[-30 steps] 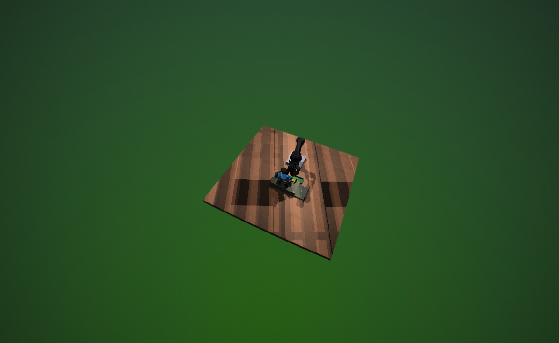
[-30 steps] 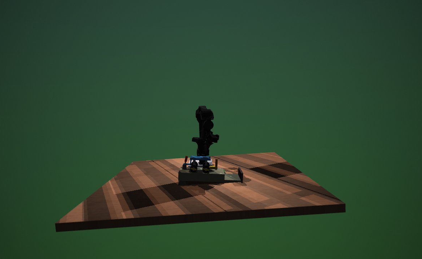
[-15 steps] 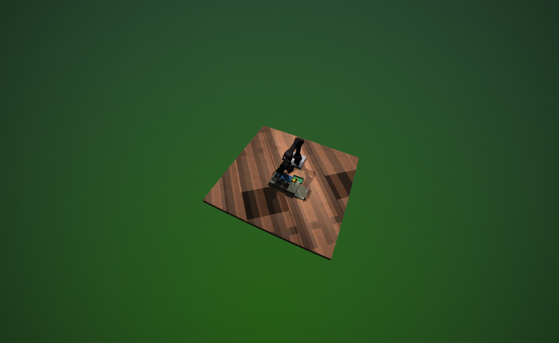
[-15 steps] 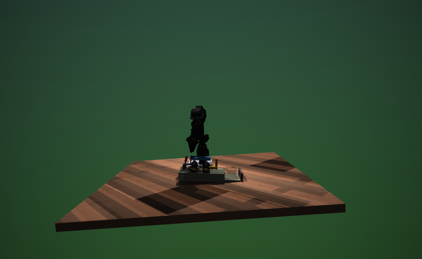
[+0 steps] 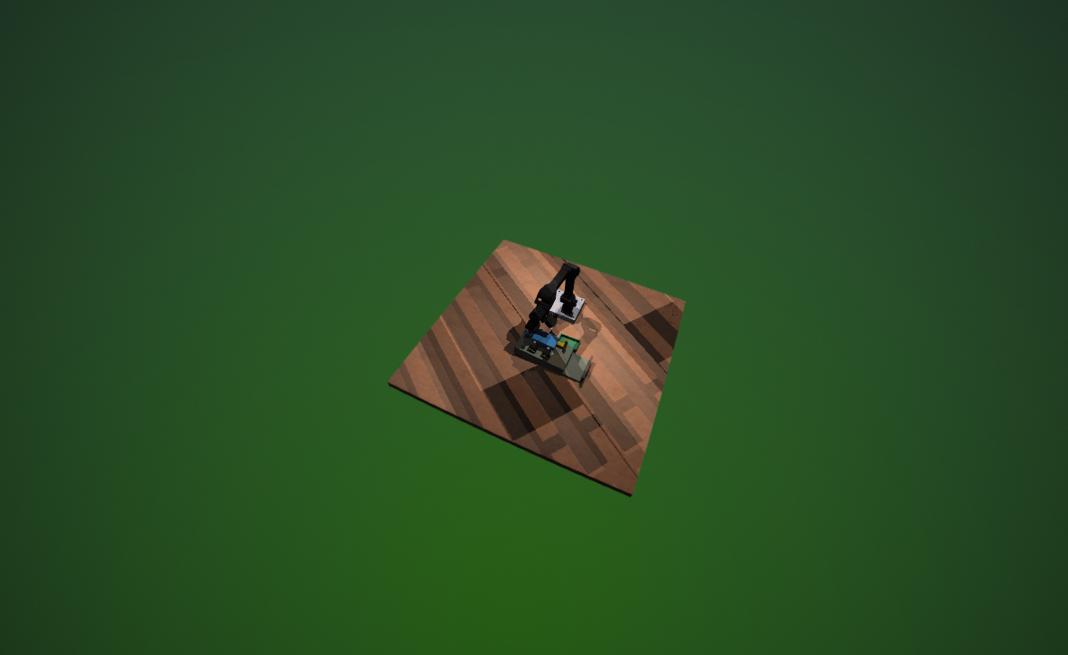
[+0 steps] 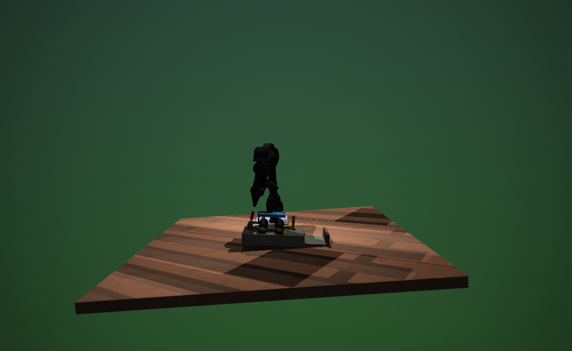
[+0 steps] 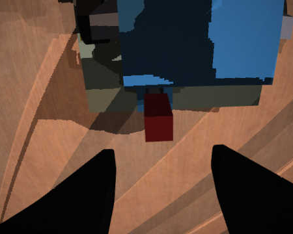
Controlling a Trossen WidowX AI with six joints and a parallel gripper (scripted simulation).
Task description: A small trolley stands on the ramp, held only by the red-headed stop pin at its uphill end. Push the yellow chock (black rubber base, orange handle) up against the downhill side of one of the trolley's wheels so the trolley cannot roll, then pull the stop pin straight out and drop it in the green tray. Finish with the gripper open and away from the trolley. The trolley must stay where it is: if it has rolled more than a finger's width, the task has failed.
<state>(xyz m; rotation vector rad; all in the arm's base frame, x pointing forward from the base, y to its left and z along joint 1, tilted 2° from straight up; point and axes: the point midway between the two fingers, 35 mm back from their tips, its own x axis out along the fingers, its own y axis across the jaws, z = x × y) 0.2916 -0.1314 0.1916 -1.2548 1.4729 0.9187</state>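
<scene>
Right now the red-headed stop pin is 20 mm to the right of my gripper tip and 60 mm below it. From my gripper tip the other things lie so: trolley: 30 mm ahead, 70 mm to the left, 80 mm below; ramp: 30 mm ahead, 70 mm to the left, 140 mm below; yellow chock: 10 mm behind, 160 mm to the left, 110 mm below.
</scene>
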